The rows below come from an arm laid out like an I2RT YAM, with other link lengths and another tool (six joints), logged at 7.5 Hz.
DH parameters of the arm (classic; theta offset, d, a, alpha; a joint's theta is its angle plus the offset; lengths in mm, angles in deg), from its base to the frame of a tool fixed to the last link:
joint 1: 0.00 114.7 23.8 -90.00
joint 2: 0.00 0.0 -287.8 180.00
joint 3: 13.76 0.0 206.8 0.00
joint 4: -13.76 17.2 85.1 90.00
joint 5: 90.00 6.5 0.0 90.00
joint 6: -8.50 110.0 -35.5 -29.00
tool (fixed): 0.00 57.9 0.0 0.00
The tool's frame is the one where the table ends.
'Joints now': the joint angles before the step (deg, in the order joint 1, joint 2, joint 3, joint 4, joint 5, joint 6). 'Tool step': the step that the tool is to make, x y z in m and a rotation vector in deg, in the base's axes. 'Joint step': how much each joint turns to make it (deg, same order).
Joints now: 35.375 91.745 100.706 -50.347 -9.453 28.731
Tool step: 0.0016 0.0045 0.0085 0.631 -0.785 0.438
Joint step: 0.367 0.762 2.477 -0.710 -0.091 -0.004
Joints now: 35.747 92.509 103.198 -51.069 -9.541 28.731
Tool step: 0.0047 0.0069 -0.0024 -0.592 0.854 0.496
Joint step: 0.370 2.408 2.823 -1.465 -0.109 -0.067
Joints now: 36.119 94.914 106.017 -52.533 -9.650 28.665
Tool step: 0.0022 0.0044 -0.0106 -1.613 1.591 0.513
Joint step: 0.389 2.108 1.267 -1.456 0.150 -0.352
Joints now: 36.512 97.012 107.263 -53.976 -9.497 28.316
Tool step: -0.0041 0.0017 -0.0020 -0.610 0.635 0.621
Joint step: 0.558 0.278 0.487 -1.103 0.030 -0.123
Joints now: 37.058 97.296 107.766 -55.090 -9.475 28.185
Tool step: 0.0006 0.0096 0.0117 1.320 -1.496 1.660
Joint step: 0.767 1.061 3.182 -0.221 -0.742 -0.524
